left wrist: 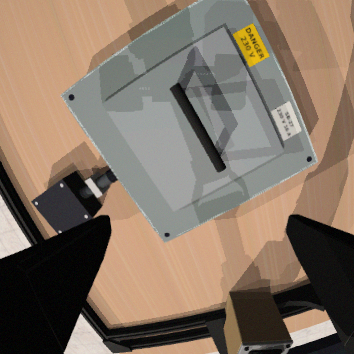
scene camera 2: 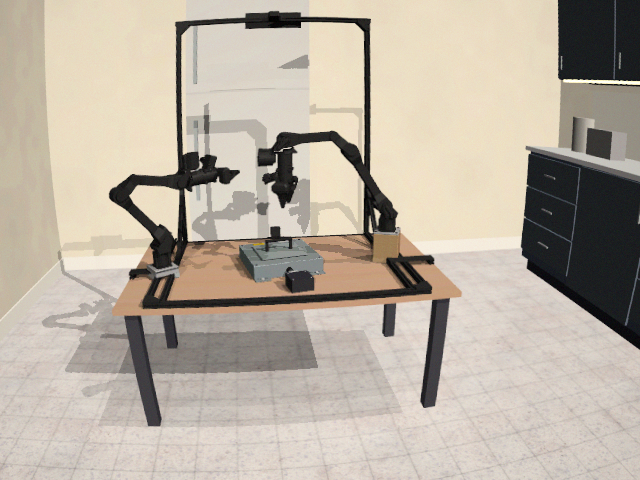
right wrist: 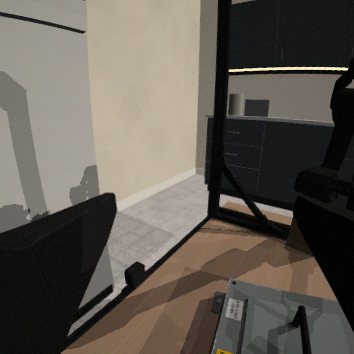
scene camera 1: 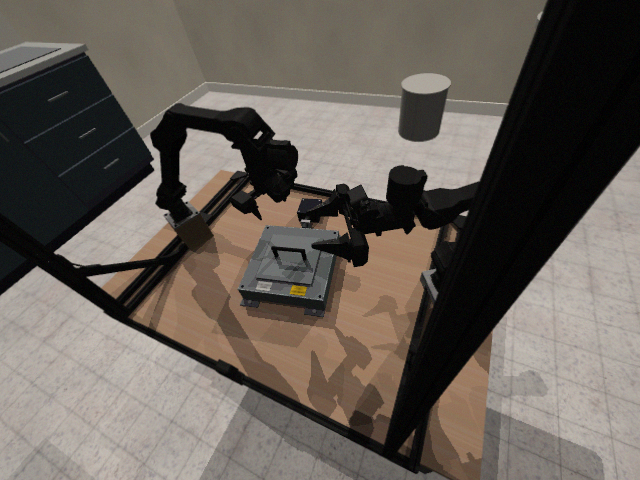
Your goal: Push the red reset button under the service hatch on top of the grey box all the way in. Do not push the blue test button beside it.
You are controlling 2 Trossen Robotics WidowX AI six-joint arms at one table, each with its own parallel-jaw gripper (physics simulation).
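Observation:
The grey box point(scene camera 1: 326, 273) point(scene camera 2: 263, 268) point(left wrist: 145, 210) point(right wrist: 260, 289) sits on the table. Its service hatch point(scene camera 1: 268, 273) point(left wrist: 150, 160) lies closed and flat on top, with a black bar handle point(scene camera 1: 289, 249) point(scene camera 2: 279, 239) point(left wrist: 197, 127) point(right wrist: 304, 330) standing up from it. The red reset button and the blue test button do not show in any view. My left gripper point(scene camera 1: 269, 207) point(scene camera 2: 282, 205) point(left wrist: 199, 223) is open and empty, pointing down high above the box. My right gripper point(scene camera 1: 308, 230) point(scene camera 2: 238, 173) point(right wrist: 206, 203) is open and empty, held about level, high and to one side of the box.
A small dark block point(scene camera 1: 310, 205) point(scene camera 2: 299, 282) point(left wrist: 67, 202) sits close beside the box, joined to it by a short connector. A black frame point(scene camera 2: 279, 299) point(right wrist: 220, 125) runs around the table point(scene camera 2: 351, 279). A brown block point(scene camera 1: 193, 235) point(scene camera 2: 386, 246) point(left wrist: 257, 317) carries the left arm's base.

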